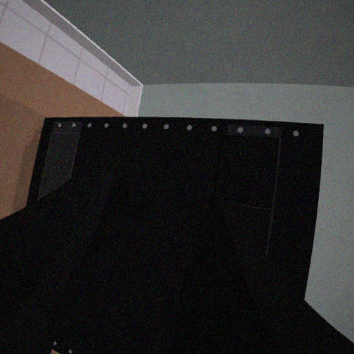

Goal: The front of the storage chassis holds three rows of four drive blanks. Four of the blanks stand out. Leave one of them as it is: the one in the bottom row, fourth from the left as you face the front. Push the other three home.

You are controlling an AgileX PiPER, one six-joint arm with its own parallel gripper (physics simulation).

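Observation:
The storage chassis (311, 200) shows as a near-black front with a row of several pale dots along its top. At its left, a slightly lighter grey blank face (61, 155) shows in part. At the upper right, a blank (250, 170) is marked by faint edge lines at its side and bottom and a lighter strip above. The other blanks are too dark to tell apart, and so is which ones stand out. My gripper (157, 196) is in front of the chassis; its dark fingers reach in from the left and the lower right, and look apart. Their tips blend into the black front.
A brown surface (15, 115) lies at the left, with a pale tiled strip (62, 47) and a raised light edge beyond it. A grey-green wall (335, 175) stands behind and right of the chassis. A darker grey area (225, 40) spans the top.

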